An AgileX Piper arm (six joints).
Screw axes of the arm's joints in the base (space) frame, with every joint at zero. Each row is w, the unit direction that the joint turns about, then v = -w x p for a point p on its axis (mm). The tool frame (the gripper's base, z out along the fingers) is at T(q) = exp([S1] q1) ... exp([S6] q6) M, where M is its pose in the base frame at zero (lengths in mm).
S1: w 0 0 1 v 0 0 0
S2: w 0 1 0 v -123 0 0
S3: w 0 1 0 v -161.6 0 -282.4
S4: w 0.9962 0 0.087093 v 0 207.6 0
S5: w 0 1 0 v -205.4 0 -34.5
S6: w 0.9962 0 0.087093 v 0 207.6 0
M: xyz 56.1 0 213.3 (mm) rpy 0 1.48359 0 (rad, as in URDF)
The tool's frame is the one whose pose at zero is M.
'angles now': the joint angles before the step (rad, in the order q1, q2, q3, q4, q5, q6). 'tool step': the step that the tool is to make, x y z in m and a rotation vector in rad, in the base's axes. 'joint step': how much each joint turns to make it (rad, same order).
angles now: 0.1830, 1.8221, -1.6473, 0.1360, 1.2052, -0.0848
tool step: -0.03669, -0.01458, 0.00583, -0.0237, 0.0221, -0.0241
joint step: -0.0167, -0.1354, 0.1571, -0.0224, 0.0030, 0.0104
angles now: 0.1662, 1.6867, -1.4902, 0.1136, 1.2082, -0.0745
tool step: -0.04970, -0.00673, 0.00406, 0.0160, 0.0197, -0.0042
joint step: 0.0000, -0.1730, 0.1884, 0.0186, 0.0012, 0.0023
